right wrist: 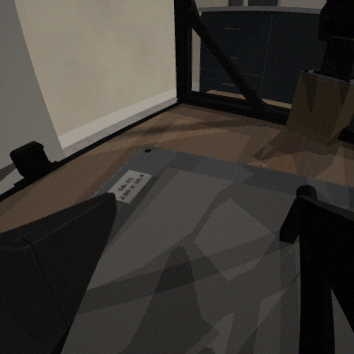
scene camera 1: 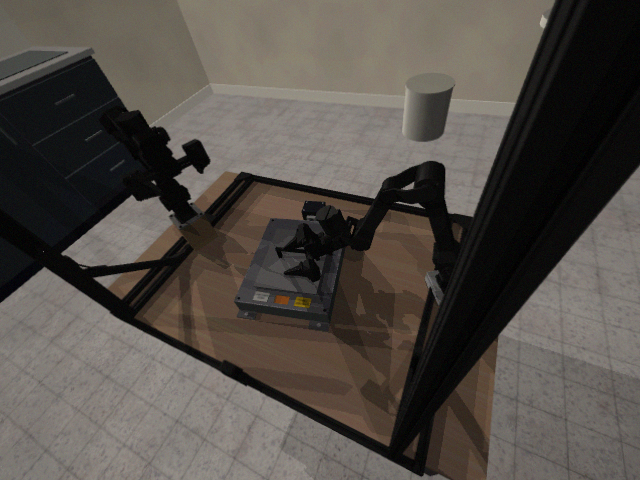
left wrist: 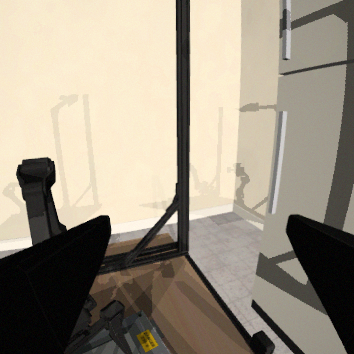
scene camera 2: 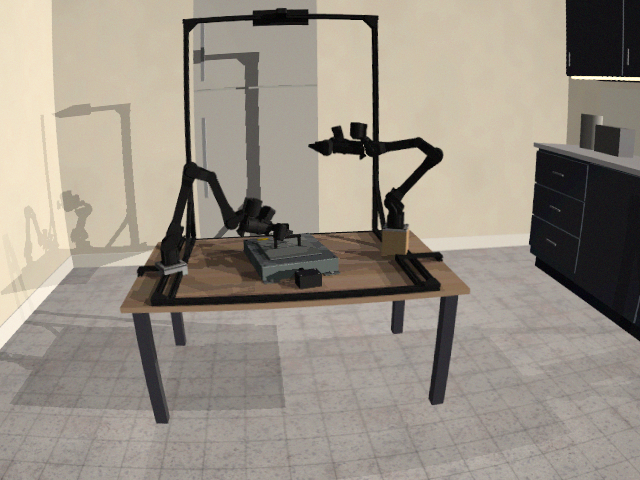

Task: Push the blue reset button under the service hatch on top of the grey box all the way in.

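Observation:
The grey box (scene camera 1: 242, 303) (scene camera 2: 302, 269) (right wrist: 165, 160) lies mid-table. Its hatch (scene camera 1: 268, 279) (scene camera 2: 273, 254) (right wrist: 165, 215) lies flat on top, closed, with a black handle (scene camera 1: 279, 253) (scene camera 2: 299, 240) (right wrist: 291, 227) standing up from it. The blue button does not show in any view. My right gripper (scene camera 1: 285, 261) (right wrist: 206, 203) is open low over the hatch; the handle shows close beside one finger in the right wrist view, and contact cannot be told. My left gripper (scene camera 2: 310, 146) (left wrist: 199, 223) is open and empty, high above the table.
A small black block (scene camera 1: 313, 208) (scene camera 2: 308, 279) stands beside the box. A black frame (scene camera 2: 375, 103) (left wrist: 183, 125) rises around the table (scene camera 2: 206, 299), with rails along its edges. The left arm stands on a wooden block (scene camera 2: 395, 241) (right wrist: 317, 107).

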